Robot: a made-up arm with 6 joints.
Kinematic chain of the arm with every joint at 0, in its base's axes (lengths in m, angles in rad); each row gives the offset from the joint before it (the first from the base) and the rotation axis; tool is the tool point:
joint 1: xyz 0 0 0.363 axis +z
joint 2: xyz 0 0 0 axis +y
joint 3: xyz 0 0 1.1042 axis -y
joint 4: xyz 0 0 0 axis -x
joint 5: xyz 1.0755 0 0 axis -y
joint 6: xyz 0 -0.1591 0 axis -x
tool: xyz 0 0 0
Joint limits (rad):
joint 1: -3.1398..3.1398
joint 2: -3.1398..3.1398
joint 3: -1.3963..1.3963
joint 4: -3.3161..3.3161
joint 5: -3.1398..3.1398
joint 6: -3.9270..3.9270
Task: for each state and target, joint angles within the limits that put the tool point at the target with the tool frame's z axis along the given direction. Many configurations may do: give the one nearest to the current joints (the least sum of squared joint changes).
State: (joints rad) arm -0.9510 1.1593 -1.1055 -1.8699 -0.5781 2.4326
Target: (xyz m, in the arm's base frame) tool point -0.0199 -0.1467 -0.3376 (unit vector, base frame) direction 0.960 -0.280 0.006
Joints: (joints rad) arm -1.3380 1.7324 -0.7682 -1.2298 -0.5052 2.5416
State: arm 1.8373 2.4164 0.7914 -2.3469 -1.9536 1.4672
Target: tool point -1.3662 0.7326 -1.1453 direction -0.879 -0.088 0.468
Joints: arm 2.6820 2.1843 1.3905 -1.2470 -2.2975 1.3118
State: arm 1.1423 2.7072 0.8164 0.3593 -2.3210 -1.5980
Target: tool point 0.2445 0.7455 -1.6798 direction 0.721 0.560 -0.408
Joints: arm 1.3686 2.7436 1.3818 0.9707 -1.8487 -0.9708
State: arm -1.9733 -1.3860 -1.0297 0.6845 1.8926 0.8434
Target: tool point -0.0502 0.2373 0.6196 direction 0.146 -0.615 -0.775
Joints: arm -1.9670 -2.0042 -1.3464 0.5222 3.0294 0.9012
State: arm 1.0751 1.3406 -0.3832 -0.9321 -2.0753 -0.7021
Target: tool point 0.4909 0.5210 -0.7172 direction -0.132 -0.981 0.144
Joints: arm 0.9307 1.6334 -0.1806 -1.0253 -2.1358 -1.4894
